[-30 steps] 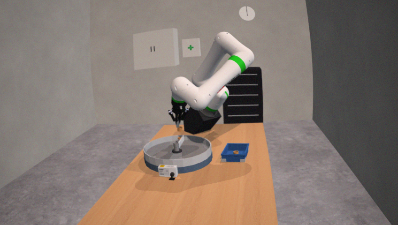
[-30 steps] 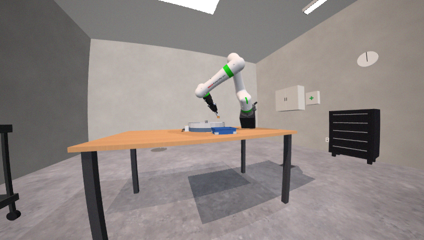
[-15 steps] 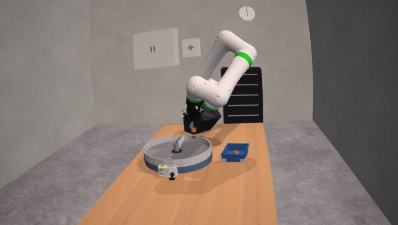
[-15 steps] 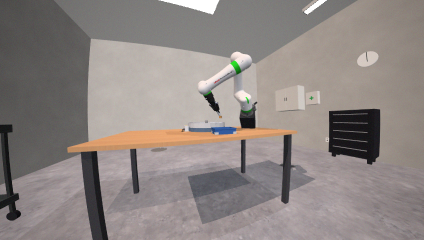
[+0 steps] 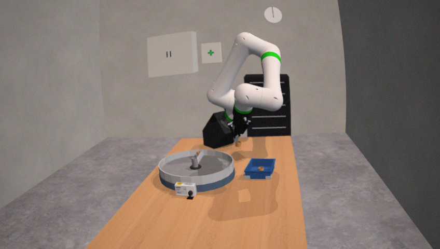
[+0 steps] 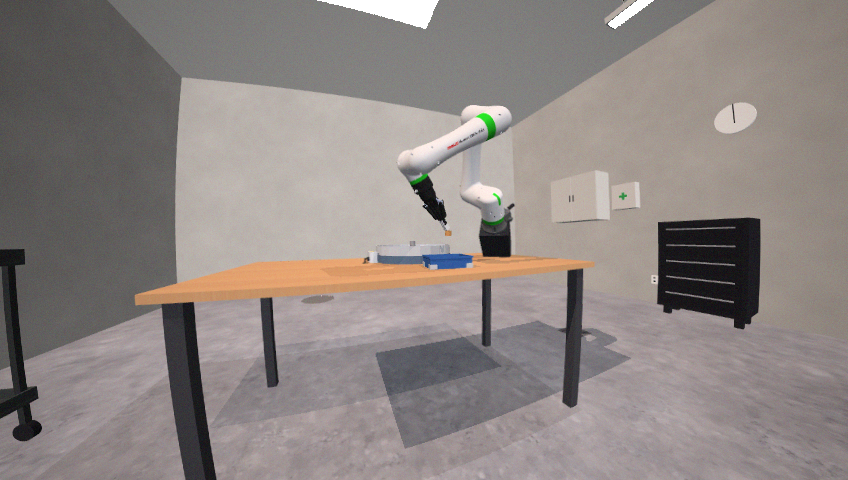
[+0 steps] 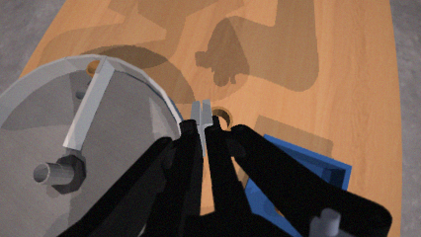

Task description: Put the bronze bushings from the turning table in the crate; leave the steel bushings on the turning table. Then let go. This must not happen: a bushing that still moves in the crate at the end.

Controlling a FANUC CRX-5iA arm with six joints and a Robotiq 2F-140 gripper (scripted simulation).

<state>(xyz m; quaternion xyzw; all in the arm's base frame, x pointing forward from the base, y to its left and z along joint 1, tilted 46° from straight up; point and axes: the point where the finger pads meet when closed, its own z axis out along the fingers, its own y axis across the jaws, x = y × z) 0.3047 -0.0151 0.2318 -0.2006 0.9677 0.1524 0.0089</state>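
Right now the blue crate is 5 cm ahead of my hand, 14 cm to the left of it and 17 cm below it. Round my hand: round grey turning table 12 cm ahead, 21 cm to the right, 14 cm below.
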